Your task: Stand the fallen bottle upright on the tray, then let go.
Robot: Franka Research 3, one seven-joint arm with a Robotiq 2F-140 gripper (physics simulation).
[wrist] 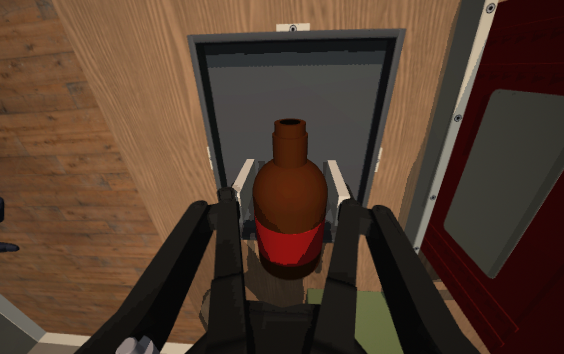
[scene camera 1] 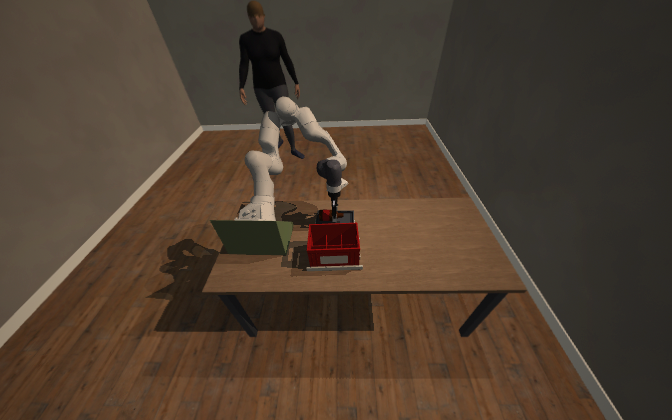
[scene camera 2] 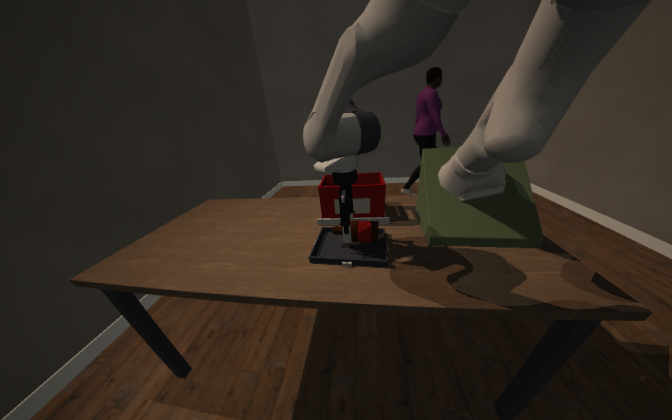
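A brown bottle with a red label (scene camera 1: 326,215) (scene camera 2: 366,231) (wrist: 290,247) lies on its side, roughly level, between the fingers. In the scene camera 2 view its neck points left and its base right. My gripper (scene camera 1: 334,217) (scene camera 2: 346,237) (wrist: 290,171) points down and is shut on the bottle around its upper body. The dark tray (scene camera 1: 349,218) (scene camera 2: 327,248) (wrist: 300,90) is under the bottle, which seems held a little above the tray floor, with a shadow below it. In the wrist view the bottle's mouth faces the top, and its base reaches past the tray's near edge.
A red divided crate (scene camera 1: 316,258) (scene camera 2: 327,201) (wrist: 522,55) stands close beside the tray, with a pale strip (scene camera 1: 335,268) (scene camera 2: 326,221) along it. A green sloped block (scene camera 1: 252,237) (scene camera 2: 475,227) (wrist: 375,315) bears the arm's base. A person (scene camera 1: 265,57) (scene camera 2: 427,111) stands beyond the table.
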